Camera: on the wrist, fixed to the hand. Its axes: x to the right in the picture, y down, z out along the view.
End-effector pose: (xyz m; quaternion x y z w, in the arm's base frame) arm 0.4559 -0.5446 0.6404 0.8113 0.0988 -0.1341 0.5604
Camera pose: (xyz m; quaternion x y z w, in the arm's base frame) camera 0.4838 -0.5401 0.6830 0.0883 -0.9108 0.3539 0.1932
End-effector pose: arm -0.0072 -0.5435 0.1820 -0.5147 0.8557 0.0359 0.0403
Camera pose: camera -0.0532 -0.5357 0.2030 0.8172 0.5266 0.1766 0.1538
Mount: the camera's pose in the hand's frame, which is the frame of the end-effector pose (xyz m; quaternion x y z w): 0.0124 0.0447 -0.0215 -0.0201 -0.2306 0.9719 0.0425
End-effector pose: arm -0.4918 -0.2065 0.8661 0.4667 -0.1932 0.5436 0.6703
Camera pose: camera -0.5336 -0.1829 0.8837 0.0561 0.6273 -0.5631 0.5350
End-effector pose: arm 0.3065 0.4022 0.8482 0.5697 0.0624 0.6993 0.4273
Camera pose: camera 0.2649 0.3911 0.8757 -0.2375 0.6636 -0.3149 0.6356
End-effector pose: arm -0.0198 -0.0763 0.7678 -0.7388 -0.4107 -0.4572 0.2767
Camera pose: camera 0.0120 -0.1116 0.7867 -0.5415 0.6459 0.4116 0.3465
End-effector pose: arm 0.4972 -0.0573 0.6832 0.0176 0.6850 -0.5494 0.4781
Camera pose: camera 0.5014 -0.0293 0.6406 0.5302 -0.0872 0.4510 0.7126
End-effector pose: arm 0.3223 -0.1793 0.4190 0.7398 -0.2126 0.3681 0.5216
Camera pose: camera 0.2921 -0.1748 0.4600 0.1008 0.8557 -0.3477 0.3697
